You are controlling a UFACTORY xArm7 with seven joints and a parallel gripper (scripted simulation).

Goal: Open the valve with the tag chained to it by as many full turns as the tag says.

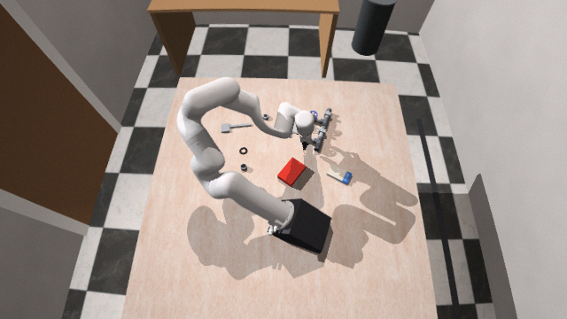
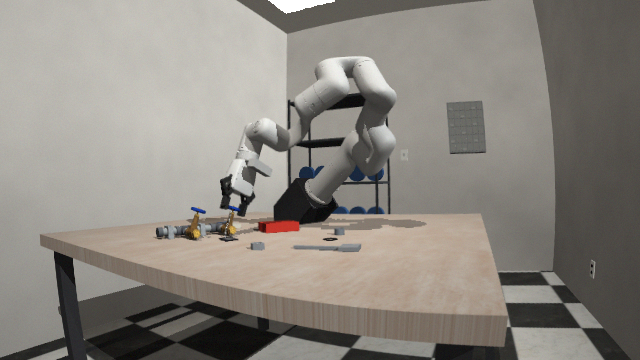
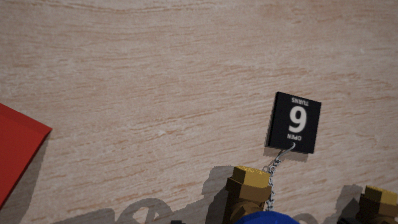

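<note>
My gripper is now 80 mm above the black tag, 70 mm short of it and 60 mm to the right of it. From my hand the other things lie so: red block (170 mm behind, 70 mm below, 20 mm to the left); then white box (200 mm to the right, 120 mm behind, 80 mm below); then grey flat tool (390 mm to the left, 80 mm below).
</note>
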